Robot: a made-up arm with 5 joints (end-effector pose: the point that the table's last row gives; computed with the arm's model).
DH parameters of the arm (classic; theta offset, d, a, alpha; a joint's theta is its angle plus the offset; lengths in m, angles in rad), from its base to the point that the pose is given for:
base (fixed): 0.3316 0 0.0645 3.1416
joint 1: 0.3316 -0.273 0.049 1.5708
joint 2: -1.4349 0 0.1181 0
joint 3: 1.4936 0 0.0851 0
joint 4: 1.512 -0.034 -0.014 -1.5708
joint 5: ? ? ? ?
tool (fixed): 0 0.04 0 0
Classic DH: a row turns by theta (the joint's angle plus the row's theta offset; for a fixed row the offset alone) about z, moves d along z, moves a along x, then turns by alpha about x.
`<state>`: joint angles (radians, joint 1 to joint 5).
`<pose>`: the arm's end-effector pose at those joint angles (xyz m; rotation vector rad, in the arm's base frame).
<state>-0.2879 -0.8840 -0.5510 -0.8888 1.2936</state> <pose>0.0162 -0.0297 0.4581 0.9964 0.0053 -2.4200</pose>
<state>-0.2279 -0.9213 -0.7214 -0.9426 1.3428</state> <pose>-0.0095 -0.0319 0.4450 1.3599 -0.0001 -2.3833</pose>
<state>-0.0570 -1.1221 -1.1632 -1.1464 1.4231</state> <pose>-0.0705 -0.0216 0.3741 2.4234 -0.1100 -1.7978</pose>
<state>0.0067 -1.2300 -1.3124 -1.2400 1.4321</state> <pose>-0.0821 -0.0130 0.3385 2.7492 -0.2002 -1.3797</pose>
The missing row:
joint 5: 1.5708 0 0.007 3.1416
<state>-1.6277 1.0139 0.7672 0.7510 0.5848</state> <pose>0.0944 0.1347 0.2017 2.0840 0.6926 -0.2987</pose>
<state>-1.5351 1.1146 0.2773 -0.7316 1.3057</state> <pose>0.1045 0.2352 0.2176 -1.8779 -1.3837 -0.7098</pose>
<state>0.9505 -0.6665 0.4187 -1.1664 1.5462</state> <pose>0.0671 -0.0463 0.4336 0.1711 -0.0907 2.2103</pose>
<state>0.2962 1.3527 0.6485 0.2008 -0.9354</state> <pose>0.1549 -0.0476 0.1703 0.4308 -2.5158 -0.3743</pose>
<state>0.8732 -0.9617 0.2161 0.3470 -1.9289</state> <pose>0.0766 -0.0468 0.4294 0.6837 0.9665 -0.4542</pose>
